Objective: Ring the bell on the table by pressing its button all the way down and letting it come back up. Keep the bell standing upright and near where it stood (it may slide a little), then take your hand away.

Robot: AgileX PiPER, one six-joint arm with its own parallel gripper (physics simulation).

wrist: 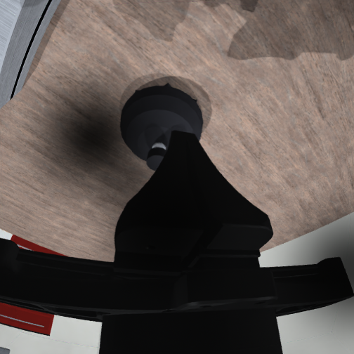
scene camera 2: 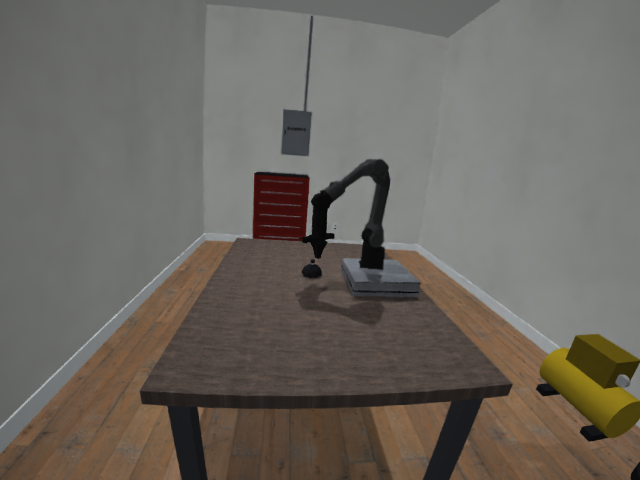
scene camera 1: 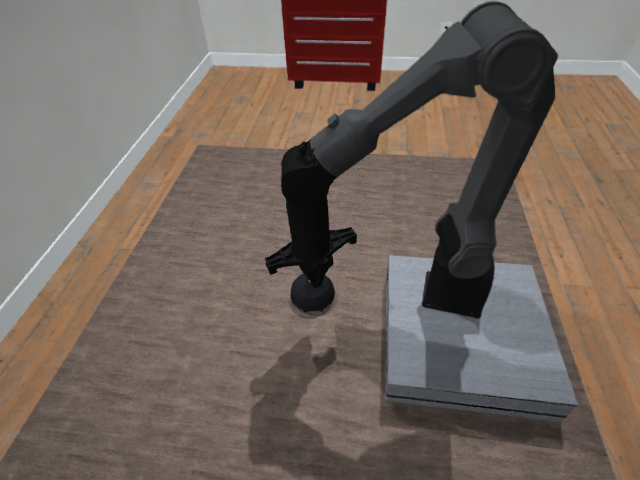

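The dark domed bell [scene camera 1: 312,300] [scene camera 2: 311,271] [wrist: 160,117] stands upright on the table. Its small round button [scene camera 2: 312,261] [wrist: 155,161] is up on a light stem; in scene camera 1 the fingers mostly hide it. My black gripper [scene camera 1: 316,284] [scene camera 2: 317,256] [wrist: 180,144] is shut and empty, pointing down. In scene camera 2 its tip is slightly above and to the right of the button, with a small gap. In the wrist view the button shows at the left edge of the fingers, which cover part of the dome.
The arm's base stands on a grey slab [scene camera 1: 475,361] [scene camera 2: 385,276] [wrist: 15,45] to the right of the bell on the brown table [scene camera 1: 170,330] [scene camera 2: 310,356] [wrist: 280,130]. A red drawer cabinet [scene camera 1: 334,51] [scene camera 2: 280,209] stands behind the table. A yellow machine [scene camera 2: 584,390] is on the floor at right.
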